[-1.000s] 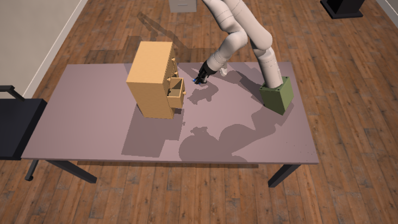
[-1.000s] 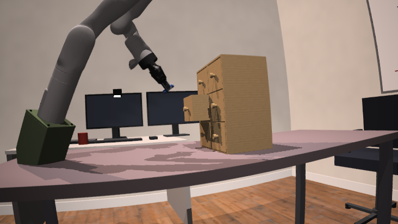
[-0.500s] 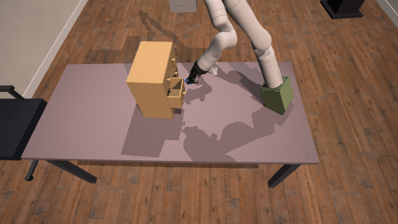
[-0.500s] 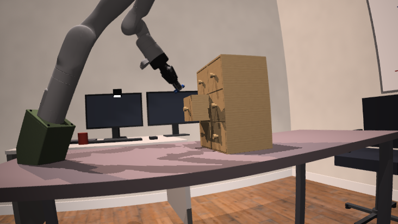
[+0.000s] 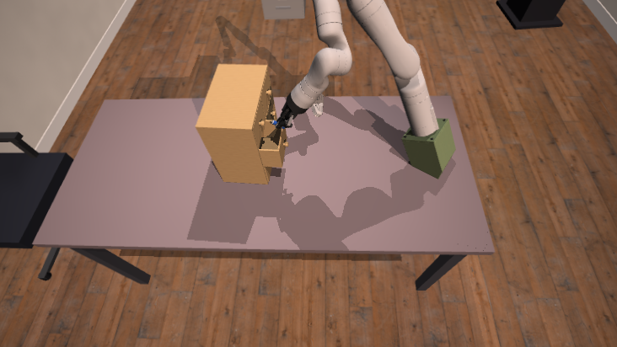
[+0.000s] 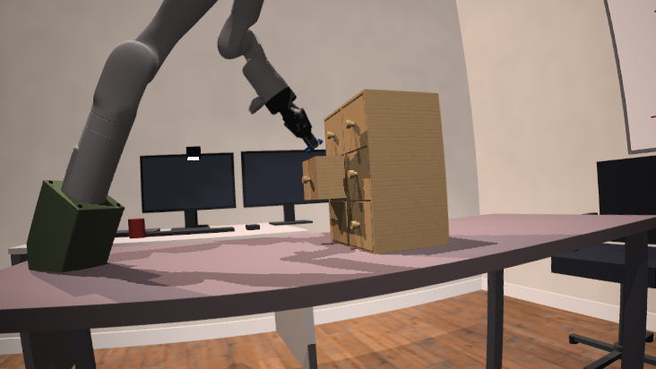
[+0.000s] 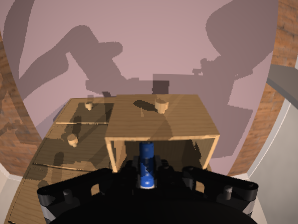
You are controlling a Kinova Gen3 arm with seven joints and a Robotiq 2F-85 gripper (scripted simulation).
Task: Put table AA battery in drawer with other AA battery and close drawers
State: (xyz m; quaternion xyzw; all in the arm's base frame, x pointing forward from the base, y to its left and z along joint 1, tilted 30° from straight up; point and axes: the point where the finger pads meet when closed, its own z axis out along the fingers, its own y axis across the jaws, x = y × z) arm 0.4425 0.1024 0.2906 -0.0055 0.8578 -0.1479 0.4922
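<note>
Now: the small orange thing 4 cm ahead of my hand, 3 cm to the left of it and 13 cm below it. The rest, counted from my hand: small dark object (10 cm ahead, 2 cm to the right, 24 cm below); then blue AA battery (1 cm ahead, 1 cm below).
</note>
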